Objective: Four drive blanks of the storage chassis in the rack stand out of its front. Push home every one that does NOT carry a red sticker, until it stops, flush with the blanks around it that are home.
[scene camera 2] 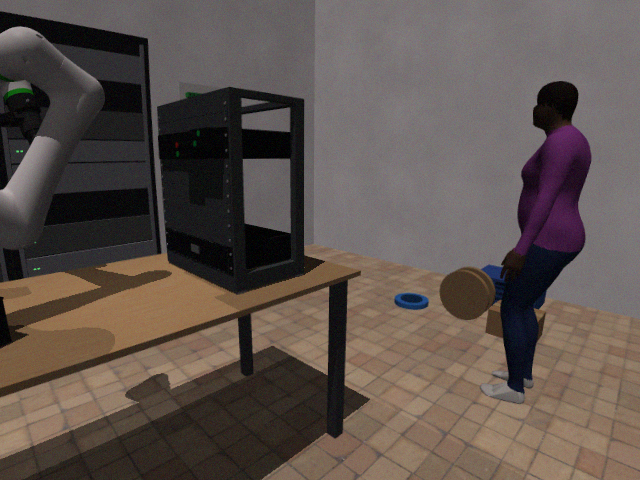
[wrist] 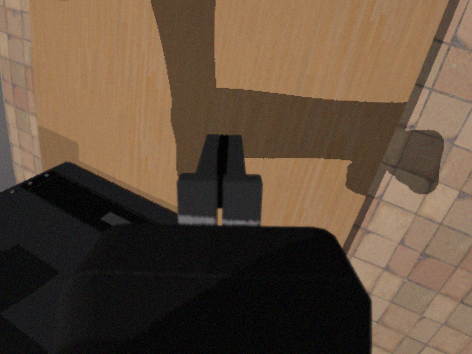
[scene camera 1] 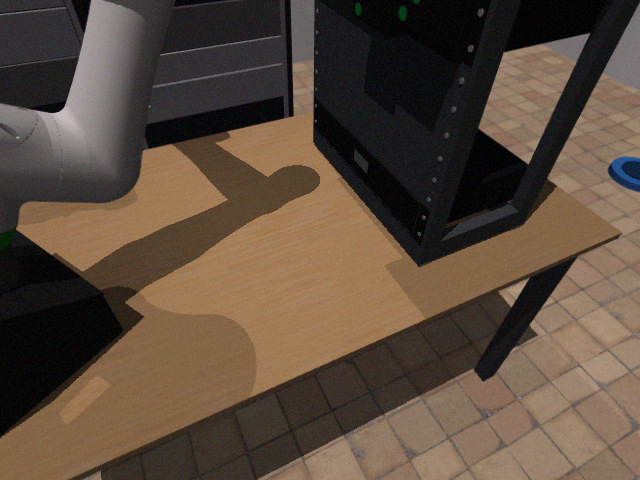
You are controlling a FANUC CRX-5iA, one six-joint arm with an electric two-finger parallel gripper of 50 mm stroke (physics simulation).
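Frame: origin at the arm's base, x ahead, y left, z up, level; metres.
Seen in the pictures: gripper, fingertip midpoint: (wrist: 224, 157).
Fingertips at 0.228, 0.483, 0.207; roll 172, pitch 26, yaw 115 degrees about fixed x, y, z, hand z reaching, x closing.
Note:
Offsets run from my fingertips to a thing's middle, as dx, dy, dz. "spot": to the spot under its first point. Level surfaces: height alone.
The rack @(spot: +0.534, -0.449, -0.049) (scene camera 1: 467, 118) (scene camera 2: 236, 180) stands on the table; its lower part also shows in the wrist view (wrist: 100, 184), at left. A black unit high in the rack has small green marks in both scene views and a red mark @(spot: +0.411, -0.235, +0.068) (scene camera 2: 176, 145) in scene camera 2. Individual drive blanks, how far they stand out, and whether the red mark is a sticker cannot be made out. My gripper (wrist: 224, 157) is shut and empty, its fingertips together above the table in the wrist view. In scene camera 2 it is partly hidden by the arm, left of the rack and apart from it.
The wooden table @(dz -0.392) (scene camera 1: 310, 268) (scene camera 2: 170, 304) (wrist: 310, 45) carries the arm's shadow. A black block (scene camera 1: 51, 335) stands at its left. A large cabinet (scene camera 1: 222, 51) (scene camera 2: 103, 178) stands behind. A person (scene camera 2: 555, 191), a blue ring (scene camera 2: 411, 306) and a wooden reel (scene camera 2: 465, 293) are beyond the table.

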